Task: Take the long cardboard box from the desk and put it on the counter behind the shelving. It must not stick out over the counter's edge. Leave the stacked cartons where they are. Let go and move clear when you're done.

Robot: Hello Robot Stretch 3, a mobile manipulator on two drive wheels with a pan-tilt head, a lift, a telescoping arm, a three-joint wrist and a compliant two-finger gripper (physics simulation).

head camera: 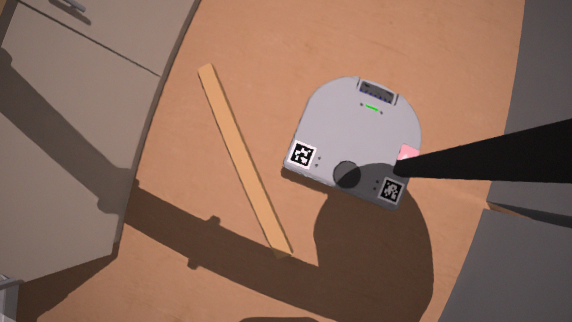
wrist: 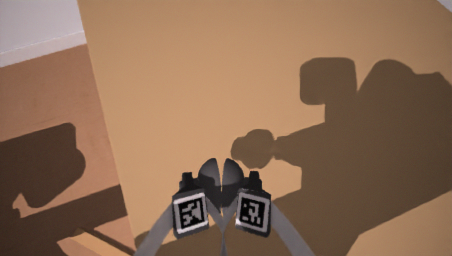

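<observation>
The long cardboard box lies on the floor, at a slant between the base cabinet and my drive base in the head camera view. One end of it shows at the lower left of the wrist view. My gripper is shut with its fingertips almost touching and nothing between them. It is above a broad tan wooden surface, which looks like the counter top. The gripper does not show in the head camera view. The desk, the shelving and the stacked cartons cannot be made out in either view.
The cabinet with bar handles stands at the left of the head camera view. My drive base is on the wooden floor, with my black mast at the right. Dark grey panels stand at the right. A white wall borders the floor.
</observation>
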